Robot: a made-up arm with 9 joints. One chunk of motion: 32 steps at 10 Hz.
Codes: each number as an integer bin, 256 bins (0 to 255) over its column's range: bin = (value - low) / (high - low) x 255, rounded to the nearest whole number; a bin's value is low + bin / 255 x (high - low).
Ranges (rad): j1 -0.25..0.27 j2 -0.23..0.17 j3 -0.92..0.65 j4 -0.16..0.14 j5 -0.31..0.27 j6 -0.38..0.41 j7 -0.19..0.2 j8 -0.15..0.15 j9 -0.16..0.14
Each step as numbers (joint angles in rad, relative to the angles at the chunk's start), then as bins.
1 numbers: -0.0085 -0.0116 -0.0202 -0.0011 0.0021 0.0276 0.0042 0.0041 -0.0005
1 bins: 118 139 146 135 137 132 127 131 136
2 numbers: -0.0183 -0.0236 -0.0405 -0.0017 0.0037 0.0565 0.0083 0.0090 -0.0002
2 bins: 114 132 143 135 138 141 130 135 136
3 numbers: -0.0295 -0.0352 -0.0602 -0.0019 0.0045 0.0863 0.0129 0.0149 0.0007
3 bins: 108 124 140 134 138 151 133 140 137
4 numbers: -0.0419 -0.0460 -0.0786 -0.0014 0.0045 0.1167 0.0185 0.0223 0.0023
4 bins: 102 117 137 135 138 160 136 146 138
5 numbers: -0.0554 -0.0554 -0.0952 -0.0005 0.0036 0.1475 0.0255 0.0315 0.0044
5 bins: 95 111 134 136 138 170 141 154 140
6 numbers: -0.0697 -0.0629 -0.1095 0.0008 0.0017 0.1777 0.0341 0.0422 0.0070
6 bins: 88 107 132 137 137 180 147 163 142
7 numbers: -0.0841 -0.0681 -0.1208 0.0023 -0.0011 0.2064 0.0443 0.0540 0.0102
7 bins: 81 103 130 138 136 189 153 173 145
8 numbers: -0.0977 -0.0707 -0.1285 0.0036 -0.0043 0.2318 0.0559 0.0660 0.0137
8 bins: 75 102 129 139 134 197 161 184 148
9 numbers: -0.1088 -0.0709 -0.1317 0.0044 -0.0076 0.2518 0.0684 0.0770 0.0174
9 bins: 69 101 128 140 133 204 169 193 151
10 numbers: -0.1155 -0.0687 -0.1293 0.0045 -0.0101 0.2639 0.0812 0.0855 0.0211
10 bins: 66 103 128 140 132 208 177 200 154
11 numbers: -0.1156 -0.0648 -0.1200 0.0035 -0.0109 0.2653 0.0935 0.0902 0.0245
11 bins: 66 105 130 139 132 208 185 204 157
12 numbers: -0.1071 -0.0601 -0.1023 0.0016 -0.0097 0.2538 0.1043 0.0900 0.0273
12 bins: 70 108 133 137 132 205 192 204 159
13 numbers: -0.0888 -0.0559 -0.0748 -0.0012 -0.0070 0.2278 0.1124 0.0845 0.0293
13 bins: 79 111 137 135 133 196 198 199 161
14 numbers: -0.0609 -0.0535 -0.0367 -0.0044 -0.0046 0.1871 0.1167 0.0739 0.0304
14 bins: 93 113 143 132 134 183 201 190 162
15 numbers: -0.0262 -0.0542 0.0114 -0.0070 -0.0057 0.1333 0.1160 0.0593 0.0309
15 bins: 110 112 151 130 134 166 200 178 162
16 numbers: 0.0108 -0.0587 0.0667 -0.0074 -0.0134 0.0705 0.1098 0.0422 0.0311
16 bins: 128 109 160 130 130 145 196 163 162
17 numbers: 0.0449 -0.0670 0.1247 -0.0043 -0.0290 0.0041 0.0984 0.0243 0.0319
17 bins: 145 104 170 132 124 124 189 148 163
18 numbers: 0.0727 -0.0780 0.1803 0.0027 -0.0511 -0.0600 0.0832 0.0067 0.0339
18 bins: 158 97 179 138 114 103 179 133 165
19 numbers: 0.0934 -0.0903 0.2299 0.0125 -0.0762 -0.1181 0.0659 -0.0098 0.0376
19 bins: 168 89 187 147 103 85 167 119 168
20 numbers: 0.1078 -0.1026 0.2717 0.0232 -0.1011 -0.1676 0.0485 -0.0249 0.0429
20 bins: 175 81 194 156 92 69 156 106 172
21 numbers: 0.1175 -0.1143 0.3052 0.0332 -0.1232 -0.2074 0.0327 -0.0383 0.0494
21 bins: 180 74 199 164 82 56 146 95 178
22 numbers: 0.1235 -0.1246 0.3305 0.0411 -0.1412 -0.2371 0.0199 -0.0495 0.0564
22 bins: 183 67 203 171 74 46 137 85 184
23 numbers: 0.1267 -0.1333 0.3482 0.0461 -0.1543 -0.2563 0.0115 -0.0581 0.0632
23 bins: 185 62 206 175 68 40 132 78 190
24 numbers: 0.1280 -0.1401 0.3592 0.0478 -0.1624 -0.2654 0.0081 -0.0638 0.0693
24 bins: 185 57 208 177 65 37 130 73 195
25 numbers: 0.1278 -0.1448 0.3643 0.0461 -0.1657 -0.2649 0.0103 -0.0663 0.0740
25 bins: 185 54 209 175 63 37 131 71 199
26 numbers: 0.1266 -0.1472 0.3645 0.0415 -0.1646 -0.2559 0.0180 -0.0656 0.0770
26 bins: 185 53 209 171 64 40 136 72 201
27 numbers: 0.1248 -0.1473 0.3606 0.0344 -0.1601 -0.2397 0.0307 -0.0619 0.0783
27 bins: 184 53 208 165 66 45 144 75 203
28 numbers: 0.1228 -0.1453 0.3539 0.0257 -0.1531 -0.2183 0.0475 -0.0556 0.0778
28 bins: 183 54 207 158 69 52 155 80 202
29 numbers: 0.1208 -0.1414 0.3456 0.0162 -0.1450 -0.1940 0.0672 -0.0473 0.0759
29 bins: 182 56 206 150 73 60 168 87 201
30 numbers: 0.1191 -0.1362 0.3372 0.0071 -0.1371 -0.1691 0.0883 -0.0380 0.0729
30 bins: 181 60 204 142 76 68 182 95 198
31 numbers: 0.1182 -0.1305 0.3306 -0.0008 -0.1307 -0.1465 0.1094 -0.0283 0.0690
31 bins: 181 63 203 135 79 75 196 103 195
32 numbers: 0.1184 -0.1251 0.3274 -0.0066 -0.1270 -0.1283 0.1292 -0.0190 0.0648
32 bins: 181 67 203 130 80 81 209 111 191
